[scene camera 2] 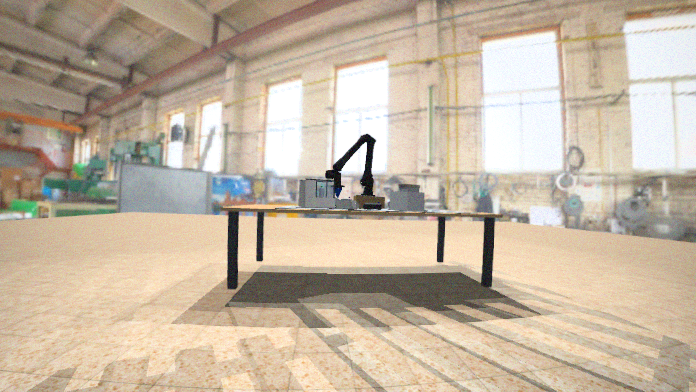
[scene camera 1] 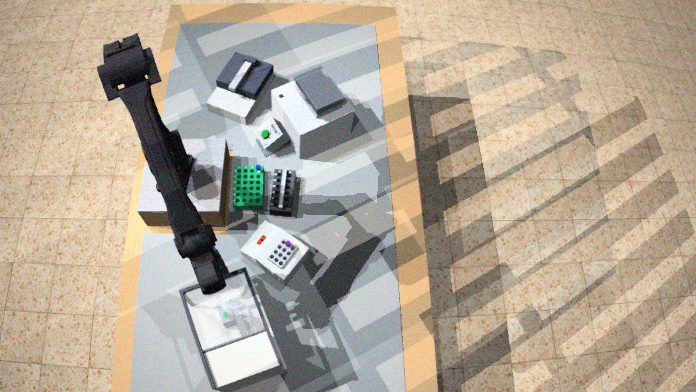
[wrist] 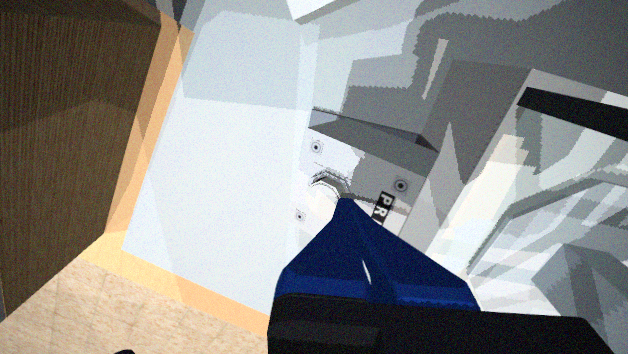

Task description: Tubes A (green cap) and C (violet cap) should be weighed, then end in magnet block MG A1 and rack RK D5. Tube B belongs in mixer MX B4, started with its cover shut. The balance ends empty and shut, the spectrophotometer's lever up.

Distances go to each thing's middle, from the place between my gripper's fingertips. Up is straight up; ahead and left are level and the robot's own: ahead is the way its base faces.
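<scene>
Balance [scene camera 1: 257, 355]: 70 mm ahead of my hand, 30 mm above it and 160 mm to the right of it.
</scene>
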